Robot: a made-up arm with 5 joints.
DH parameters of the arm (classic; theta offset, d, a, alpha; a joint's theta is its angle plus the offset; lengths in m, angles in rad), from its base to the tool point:
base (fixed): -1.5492 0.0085 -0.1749 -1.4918
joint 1: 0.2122 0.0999 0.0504 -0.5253
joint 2: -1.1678 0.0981 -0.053 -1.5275
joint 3: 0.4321 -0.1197 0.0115 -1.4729
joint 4: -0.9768 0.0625 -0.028 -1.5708
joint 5: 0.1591 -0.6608 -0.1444 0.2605
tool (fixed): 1.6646 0.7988 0 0
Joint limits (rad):
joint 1: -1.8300..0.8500
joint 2: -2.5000..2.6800
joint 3: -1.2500..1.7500
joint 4: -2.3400..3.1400
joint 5: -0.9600..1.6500
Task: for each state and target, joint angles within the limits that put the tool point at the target. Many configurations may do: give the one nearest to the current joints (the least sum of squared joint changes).
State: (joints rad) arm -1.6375 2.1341 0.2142 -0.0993 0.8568
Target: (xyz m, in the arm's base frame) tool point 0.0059 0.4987 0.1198
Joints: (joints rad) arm -1.8300 2.0789 0.0662 -0.1296 0.2088
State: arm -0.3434 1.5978 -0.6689 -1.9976 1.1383
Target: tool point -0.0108 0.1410 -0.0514
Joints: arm -0.3692 1.5105 -1.0573 -1.4008 1.4636
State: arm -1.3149 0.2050 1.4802 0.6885 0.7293
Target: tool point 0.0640 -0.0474 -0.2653
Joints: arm -1.7435 0.1957 1.5867 0.4489 1.0269
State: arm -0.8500 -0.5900 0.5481 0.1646 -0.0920
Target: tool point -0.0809 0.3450 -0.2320
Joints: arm -0.9720 -0.0376 0.3124 0.0797 -0.0318
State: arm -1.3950 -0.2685 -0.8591 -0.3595 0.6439
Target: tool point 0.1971 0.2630 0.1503
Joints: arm -1.2265 -0.7789 -0.9756 -0.4747 1.4947
